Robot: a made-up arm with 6 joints.
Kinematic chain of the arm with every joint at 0, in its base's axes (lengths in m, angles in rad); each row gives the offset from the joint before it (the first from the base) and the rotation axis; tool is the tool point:
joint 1: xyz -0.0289 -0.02 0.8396 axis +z
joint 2: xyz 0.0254 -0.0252 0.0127 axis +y
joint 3: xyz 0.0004 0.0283 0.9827 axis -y
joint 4: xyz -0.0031 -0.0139 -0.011 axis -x
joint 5: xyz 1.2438 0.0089 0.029 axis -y
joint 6: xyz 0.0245 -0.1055 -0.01 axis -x
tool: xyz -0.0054 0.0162 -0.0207
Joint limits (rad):
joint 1: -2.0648..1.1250
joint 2: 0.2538..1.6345
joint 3: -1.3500..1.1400
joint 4: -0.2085..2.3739
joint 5: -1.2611..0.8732
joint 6: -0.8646..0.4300
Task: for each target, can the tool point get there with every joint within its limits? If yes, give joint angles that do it. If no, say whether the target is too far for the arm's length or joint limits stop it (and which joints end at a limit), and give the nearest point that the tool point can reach.
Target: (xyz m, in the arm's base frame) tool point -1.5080 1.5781 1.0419
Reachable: no: joint limits stop it (at a limit: joint 2, joint 3, joint 4, joint 6) | nearest point -0.2184 0.1847 0.6027 | short by 1.949 m
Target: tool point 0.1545 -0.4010 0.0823
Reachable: yes | joints -1.0375 1.1820 -0.8565 1.1567 -0.3972 -0.5661
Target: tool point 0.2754 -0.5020 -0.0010
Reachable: yes | joints -0.9486 1.2537 -0.7014 1.3638 -1.0290 0.2812
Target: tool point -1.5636 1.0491 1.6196
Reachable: no: joint limits stop it (at a limit: joint 2, joint 3, joint 4, joint 6) | nearest point -0.2531 0.1362 0.6164 | short by 1.886 m
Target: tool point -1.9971 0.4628 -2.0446
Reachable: no: too far | nearest point -0.4921 -0.6616 -0.4716 | short by 2.450 m
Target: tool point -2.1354 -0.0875 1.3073
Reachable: no: joint limits stop it (at a limit: joint 1, joint 2, joint 5, joint 6) | nearest point -0.7335 -1.1147 1.1560 | short by 1.745 m
